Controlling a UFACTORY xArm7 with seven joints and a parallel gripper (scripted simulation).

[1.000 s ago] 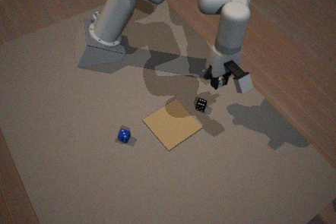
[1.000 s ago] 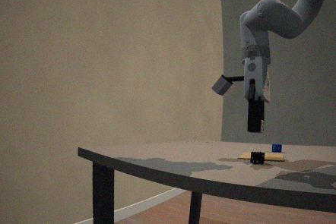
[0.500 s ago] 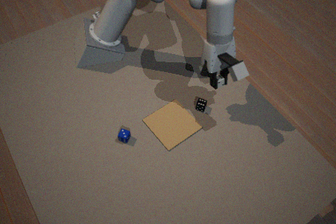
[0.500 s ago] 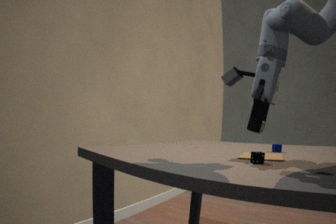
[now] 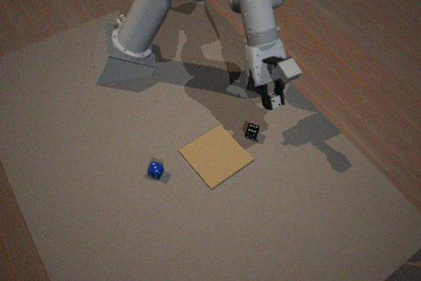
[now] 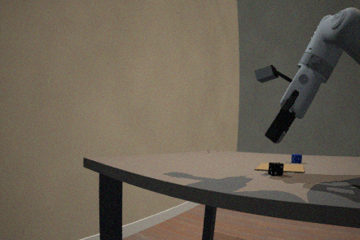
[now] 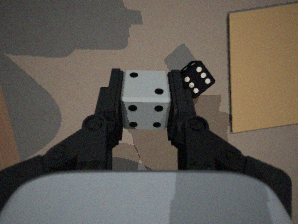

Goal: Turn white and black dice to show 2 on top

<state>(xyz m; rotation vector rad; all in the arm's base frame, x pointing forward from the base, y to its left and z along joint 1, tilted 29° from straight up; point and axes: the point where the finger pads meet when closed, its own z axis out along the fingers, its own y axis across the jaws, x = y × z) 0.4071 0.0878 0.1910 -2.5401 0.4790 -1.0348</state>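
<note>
Right now the black die is 6 cm to the right of my hand and 9 cm below it. The rest, counted from my hand: blue die: 6 cm behind, 33 cm to the right, 9 cm below; white die: 1 cm below; tan mat: 1 cm behind, 18 cm to the right, 11 cm below.
</note>
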